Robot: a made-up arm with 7 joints. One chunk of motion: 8 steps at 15 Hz.
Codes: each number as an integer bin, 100 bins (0 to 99) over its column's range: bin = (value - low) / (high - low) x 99, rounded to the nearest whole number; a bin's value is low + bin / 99 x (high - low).
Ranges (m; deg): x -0.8..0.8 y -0.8..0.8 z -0.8..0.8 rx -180..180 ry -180..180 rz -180..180
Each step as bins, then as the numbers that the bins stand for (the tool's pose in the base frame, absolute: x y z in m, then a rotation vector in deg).
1 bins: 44 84 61 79 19 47
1 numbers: -0.0889 0.5576 0.1859 107.27 -110.91 -9.09
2 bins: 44 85 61 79 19 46
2 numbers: -0.0889 0.5737 0.1859 107.27 -110.91 -12.73
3 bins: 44 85 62 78 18 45
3 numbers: -0.0889 0.5737 0.2020 103.64 -114.55 -16.36
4 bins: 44 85 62 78 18 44
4 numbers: -0.0889 0.5737 0.2020 103.64 -114.55 -20.00
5 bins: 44 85 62 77 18 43
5 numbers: -0.0889 0.5737 0.2020 100.00 -114.55 -23.64
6 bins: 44 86 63 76 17 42
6 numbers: -0.0889 0.5899 0.2182 96.36 -118.18 -27.27
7 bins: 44 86 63 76 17 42
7 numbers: -0.0889 0.5899 0.2182 96.36 -118.18 -27.27
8 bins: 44 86 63 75 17 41
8 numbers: -0.0889 0.5899 0.2182 92.73 -118.18 -30.91
